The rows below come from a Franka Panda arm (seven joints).
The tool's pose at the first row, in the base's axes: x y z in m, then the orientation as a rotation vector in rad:
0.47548, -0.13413, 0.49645, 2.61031, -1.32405, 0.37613
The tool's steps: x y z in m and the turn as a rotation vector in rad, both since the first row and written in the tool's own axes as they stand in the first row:
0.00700, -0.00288, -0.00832, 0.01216, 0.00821, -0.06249
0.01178, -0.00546, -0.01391, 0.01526, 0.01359, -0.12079
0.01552, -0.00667, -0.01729, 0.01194, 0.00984, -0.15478
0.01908, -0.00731, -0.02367, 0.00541, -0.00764, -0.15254
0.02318, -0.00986, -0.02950, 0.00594, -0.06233, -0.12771
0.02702, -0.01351, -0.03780, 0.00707, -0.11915, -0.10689
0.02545, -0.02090, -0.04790, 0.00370, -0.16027, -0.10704
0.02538, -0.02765, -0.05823, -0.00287, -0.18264, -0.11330
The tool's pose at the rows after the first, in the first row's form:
0.48064, -0.13545, 0.50635, 2.64989, -1.23809, 0.38580
0.48468, -0.13602, 0.51300, 2.67898, -1.15666, 0.38536
0.48732, -0.13722, 0.51730, 2.69444, -1.11041, 0.37250
0.48898, -0.13777, 0.52442, 2.69741, -1.11789, 0.34608
0.49257, -0.13777, 0.53108, 2.71451, -1.16776, 0.28126
0.49657, -0.13624, 0.53995, 2.73324, -1.21242, 0.21208
0.50027, -0.12789, 0.54866, 2.74966, -1.22257, 0.15574
0.50427, -0.12100, 0.55808, 2.75715, -1.21857, 0.12052

